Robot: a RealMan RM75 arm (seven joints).
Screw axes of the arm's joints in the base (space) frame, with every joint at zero. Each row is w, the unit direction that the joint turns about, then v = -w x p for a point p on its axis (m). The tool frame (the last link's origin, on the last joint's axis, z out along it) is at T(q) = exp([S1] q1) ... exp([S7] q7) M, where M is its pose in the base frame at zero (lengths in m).
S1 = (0, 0, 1, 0, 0, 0)
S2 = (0, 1, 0, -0.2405, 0, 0)
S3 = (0, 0, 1, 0, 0, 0)
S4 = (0, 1, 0, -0.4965, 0, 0)
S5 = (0, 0, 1, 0, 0, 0)
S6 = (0, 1, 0, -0.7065, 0, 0)
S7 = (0, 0, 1, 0, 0, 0)
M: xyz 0 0 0.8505 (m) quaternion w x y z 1 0 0 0
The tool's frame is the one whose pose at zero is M.
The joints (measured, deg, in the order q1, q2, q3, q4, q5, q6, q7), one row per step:
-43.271 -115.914 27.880 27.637 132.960 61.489 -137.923
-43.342 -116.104 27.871 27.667 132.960 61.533 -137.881
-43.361 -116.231 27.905 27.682 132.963 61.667 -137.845
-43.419 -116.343 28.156 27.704 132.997 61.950 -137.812
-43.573 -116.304 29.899 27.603 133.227 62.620 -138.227
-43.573 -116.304 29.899 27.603 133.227 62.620 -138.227
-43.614 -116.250 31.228 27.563 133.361 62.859 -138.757
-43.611 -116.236 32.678 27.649 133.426 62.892 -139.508
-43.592 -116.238 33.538 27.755 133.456 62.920 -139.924
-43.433 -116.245 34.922 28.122 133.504 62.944 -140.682
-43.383 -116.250 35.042 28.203 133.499 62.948 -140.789
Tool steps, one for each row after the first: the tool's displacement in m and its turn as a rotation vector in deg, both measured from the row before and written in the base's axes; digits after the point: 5 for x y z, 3 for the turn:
0.00117 -0.00018 -0.00152 -0.135 -0.128 -0.131
0.00076 -0.00046 -0.00122 -0.201 -0.112 -0.121
0.00133 -0.00061 -0.00160 -0.458 -0.018 -0.313
0.00261 -0.00176 -0.00387 -1.837 0.670 -0.782
0.00000 0.00000 0.00000 0.000 0.000 0.000
0.00094 -0.00113 -0.00225 -1.126 0.554 -0.244
0.00069 -0.00082 -0.00199 -0.936 0.604 -0.044
0.00039 -0.00047 -0.00105 -0.520 0.382 -0.061
-0.00007 -0.00084 -0.00091 -0.671 0.667 0.016
-0.00017 -0.00012 0.00009 -0.021 0.047 0.048

